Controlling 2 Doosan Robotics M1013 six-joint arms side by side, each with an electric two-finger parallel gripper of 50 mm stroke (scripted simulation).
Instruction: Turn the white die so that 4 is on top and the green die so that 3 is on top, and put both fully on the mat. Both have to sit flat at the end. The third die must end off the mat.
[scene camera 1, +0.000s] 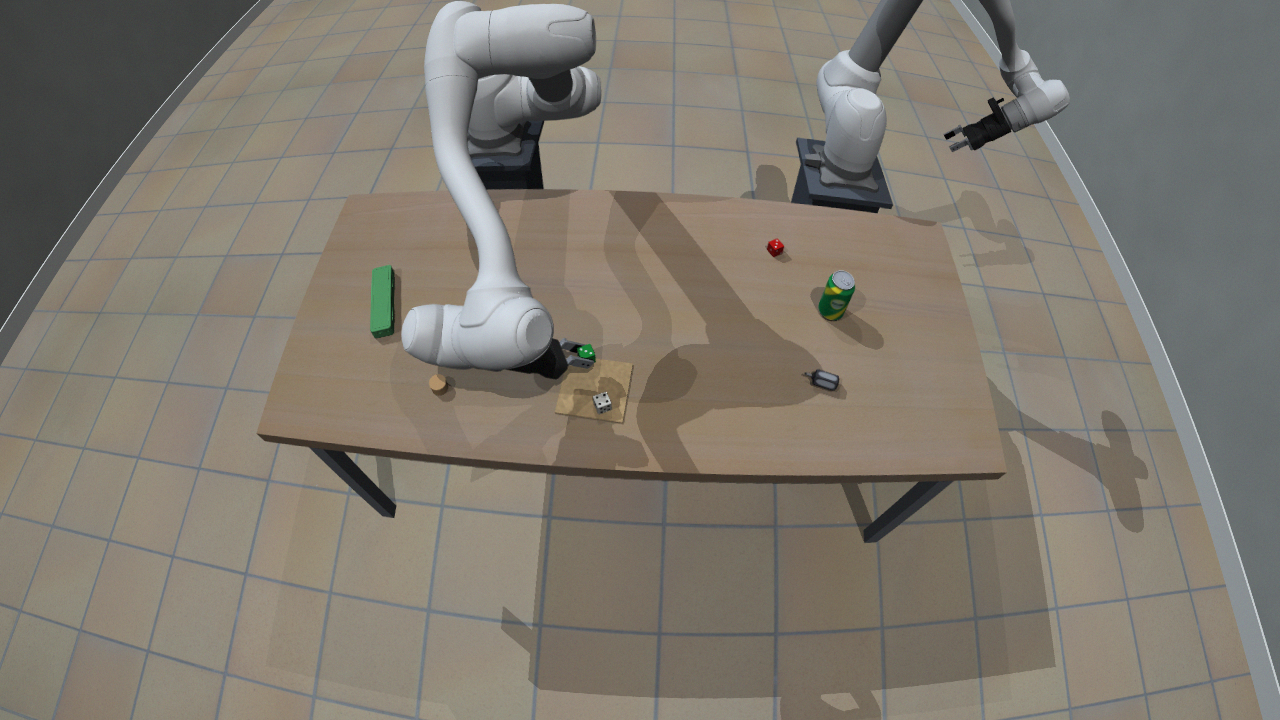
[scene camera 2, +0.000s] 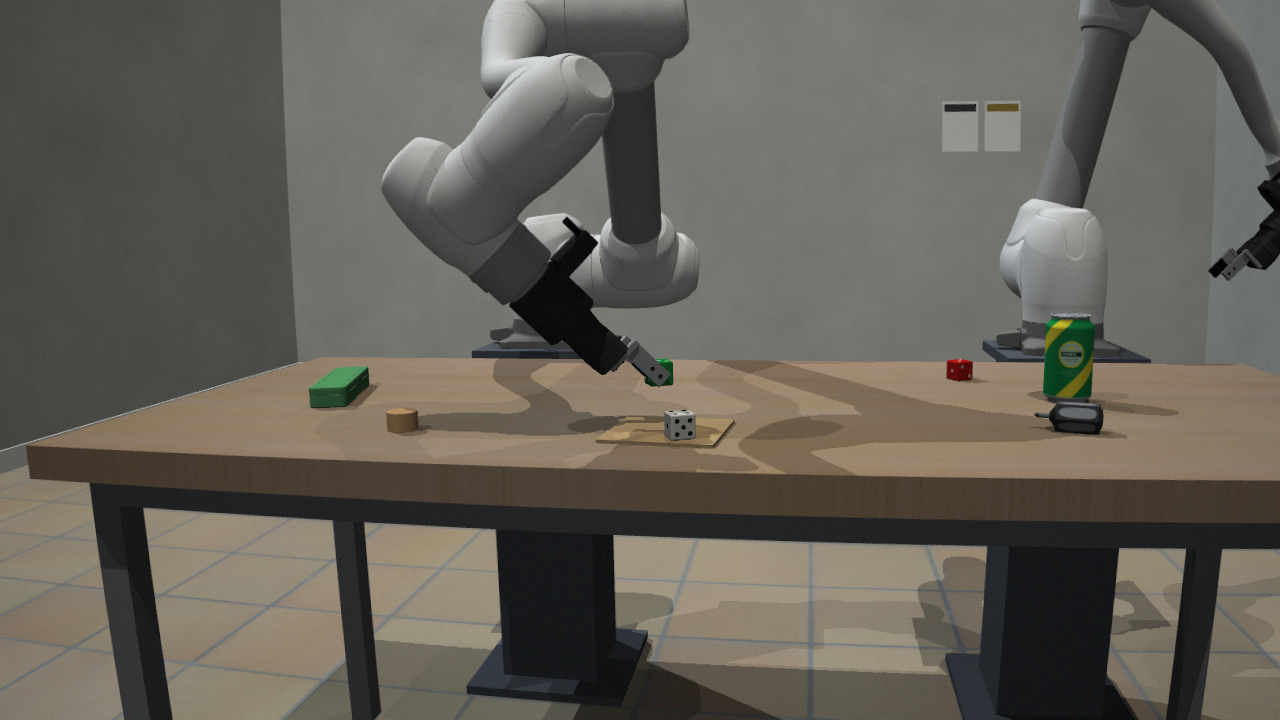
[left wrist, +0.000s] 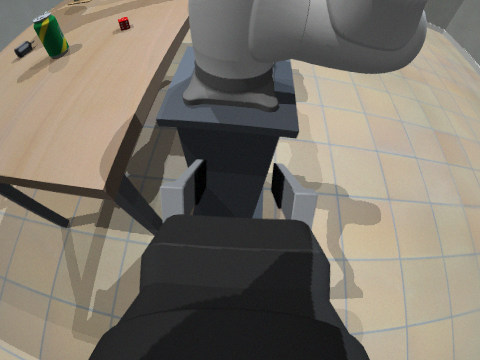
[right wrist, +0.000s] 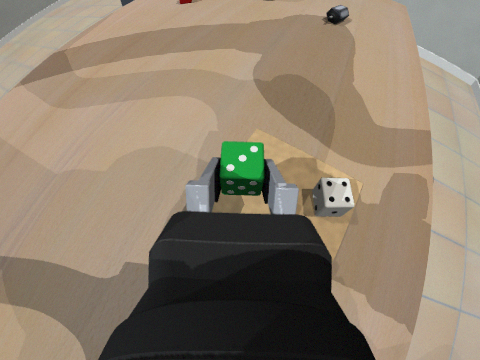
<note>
I see my left gripper, my right gripper, a tan mat, a white die, a dark grey object, a green box, a green die, a wooden disc and a can.
My left gripper also shows in scene camera 1 and in the left wrist view. My right gripper is seen too in scene camera 1 and in the right wrist view.
</note>
